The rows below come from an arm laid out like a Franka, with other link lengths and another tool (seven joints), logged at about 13 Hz.
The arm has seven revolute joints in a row. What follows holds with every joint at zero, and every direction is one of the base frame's.
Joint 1 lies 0.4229 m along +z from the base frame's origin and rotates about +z.
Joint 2 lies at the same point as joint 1 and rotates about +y.
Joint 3 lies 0.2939 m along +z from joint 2 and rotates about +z.
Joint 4 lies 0.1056 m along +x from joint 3 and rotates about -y.
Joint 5 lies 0.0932 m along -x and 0.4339 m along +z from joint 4 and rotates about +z.
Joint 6 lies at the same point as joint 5 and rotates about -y.
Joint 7 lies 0.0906 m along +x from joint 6 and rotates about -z.
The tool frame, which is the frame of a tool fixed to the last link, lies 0.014 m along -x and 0.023 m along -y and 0.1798 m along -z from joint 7; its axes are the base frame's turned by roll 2.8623, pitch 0 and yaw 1.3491 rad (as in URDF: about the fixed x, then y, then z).
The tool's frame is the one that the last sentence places.
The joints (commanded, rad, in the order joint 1, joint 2, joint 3, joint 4, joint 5, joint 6, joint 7), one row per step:
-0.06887, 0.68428, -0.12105, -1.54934, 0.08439, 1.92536, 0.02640
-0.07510, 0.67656, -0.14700, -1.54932, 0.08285, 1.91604, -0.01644
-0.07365, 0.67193, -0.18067, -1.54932, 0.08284, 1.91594, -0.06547
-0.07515, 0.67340, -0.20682, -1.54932, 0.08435, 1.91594, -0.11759
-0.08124, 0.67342, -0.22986, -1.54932, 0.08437, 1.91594, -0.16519
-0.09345, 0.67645, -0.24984, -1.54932, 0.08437, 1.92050, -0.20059
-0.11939, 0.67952, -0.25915, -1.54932, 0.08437, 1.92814, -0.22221
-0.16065, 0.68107, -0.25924, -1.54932, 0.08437, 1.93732, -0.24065
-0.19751, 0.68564, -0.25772, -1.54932, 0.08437, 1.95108, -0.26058
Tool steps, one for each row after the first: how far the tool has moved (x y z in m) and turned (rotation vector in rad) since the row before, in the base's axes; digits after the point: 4 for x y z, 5 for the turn. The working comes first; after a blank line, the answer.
Tool pose at each row, in the base's axes (x y z in m, rotation vector in rad; the steps are taken from these numbers as rounded here):
0.6712, -0.1384, 0.1988, 2.63277, 1.64759, -0.11874
0.6677, -0.1604, 0.2053, 2.61747, 1.66585, -0.12185
0.6650, -0.1825, 0.2106, 2.59149, 1.68901, -0.12020
0.6613, -0.2012, 0.2116, 2.56805, 1.72361, -0.12001
0.6569, -0.2209, 0.2135, 2.54856, 1.75035, -0.11961
0.6511, -0.2425, 0.2136, 2.54017, 1.75642, -0.12110
0.6437, -0.2660, 0.2127, 2.54810, 1.73938, -0.11828
0.6338, -0.2934, 0.2118, 2.56693, 1.70915, -0.10826
0.6249, -0.3169, 0.2089, 2.57800, 1.68767, -0.09641

-0.0035, -0.0220, 0.0065, -0.00335, 0.00066, 0.01527
-0.0027, -0.0221, 0.0053, -0.00694, -0.00493, 0.02199
-0.0037, -0.0187, 0.0010, 0.00020, 0.00075, 0.02699
-0.0044, -0.0197, 0.0019, -0.00039, 0.00006, 0.02139
-0.0058, -0.0216, 0.0001, -0.00328, -0.00080, 0.00641
-0.0074, -0.0235, -0.0009, -0.00187, -0.00378, -0.01181
-0.0099, -0.0274, -0.0009, 0.00190, -0.00727, -0.02279
-0.0089, -0.0235, -0.0029, 0.00153, -0.00866, -0.01524

